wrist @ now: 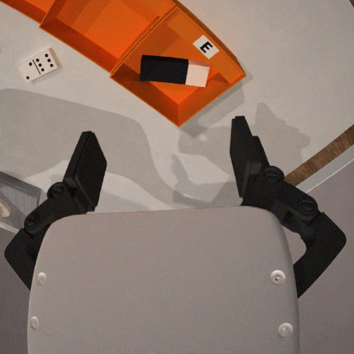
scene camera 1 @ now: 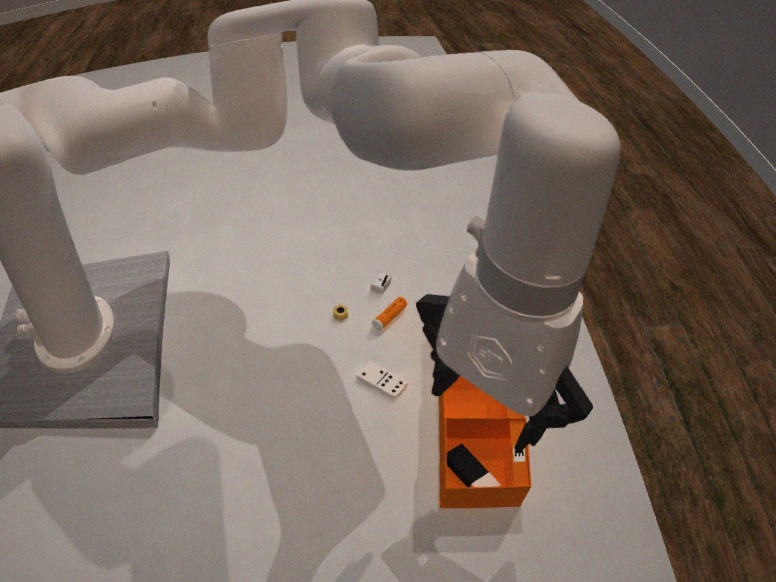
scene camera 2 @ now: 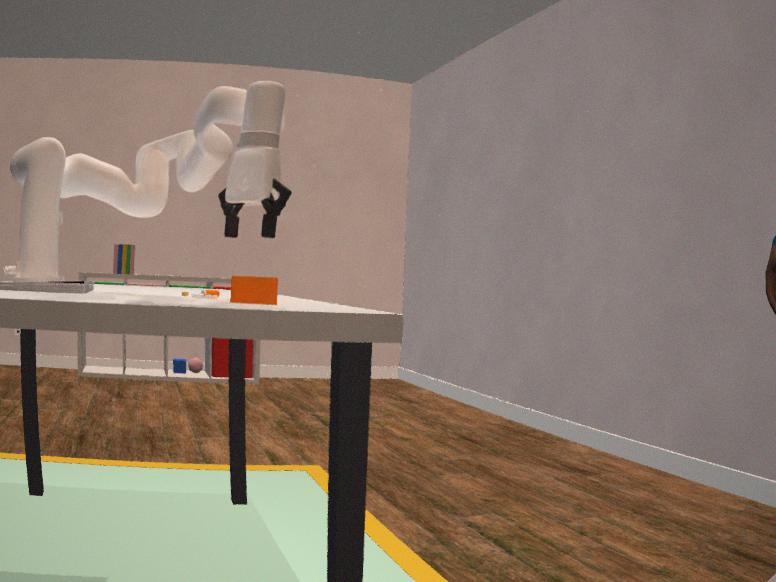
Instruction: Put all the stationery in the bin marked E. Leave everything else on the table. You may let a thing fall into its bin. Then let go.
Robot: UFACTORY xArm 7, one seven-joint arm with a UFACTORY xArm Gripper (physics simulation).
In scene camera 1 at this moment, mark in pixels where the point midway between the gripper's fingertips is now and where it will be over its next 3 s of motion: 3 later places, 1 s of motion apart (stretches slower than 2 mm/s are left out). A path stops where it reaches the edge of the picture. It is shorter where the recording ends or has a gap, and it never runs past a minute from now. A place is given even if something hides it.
My gripper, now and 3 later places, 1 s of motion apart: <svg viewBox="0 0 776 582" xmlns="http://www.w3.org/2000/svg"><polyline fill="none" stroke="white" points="485,414 445,315 388,229 380,283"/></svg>
